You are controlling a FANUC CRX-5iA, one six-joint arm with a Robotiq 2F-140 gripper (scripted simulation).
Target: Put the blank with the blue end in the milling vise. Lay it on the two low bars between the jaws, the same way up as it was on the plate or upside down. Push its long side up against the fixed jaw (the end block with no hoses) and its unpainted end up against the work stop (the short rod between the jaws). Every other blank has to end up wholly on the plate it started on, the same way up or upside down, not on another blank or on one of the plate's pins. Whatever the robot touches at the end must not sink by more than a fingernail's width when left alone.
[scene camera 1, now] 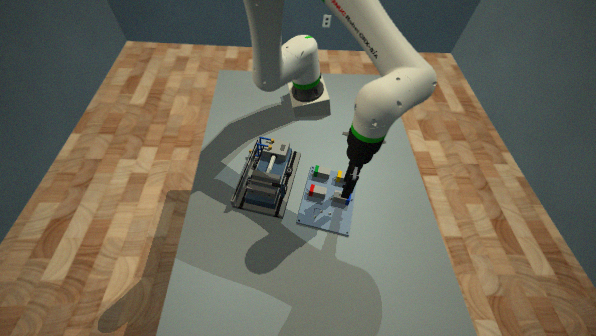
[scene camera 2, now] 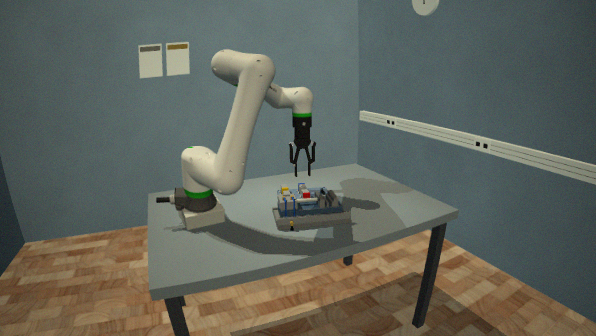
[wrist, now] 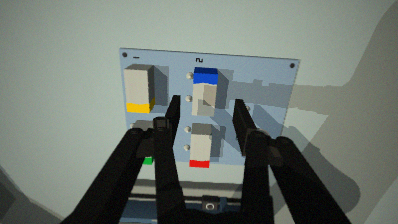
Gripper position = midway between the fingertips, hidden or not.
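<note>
Gripper, mine (wrist: pixel 207 108), visible. Yellow-ended blank (wrist: pixel 139 78), visible. Red-ended blank (wrist: pixel 201 134), likewise. Pin plate (scene camera 1: pixel 339 222), also (wrist: pixel 264 83).
</note>
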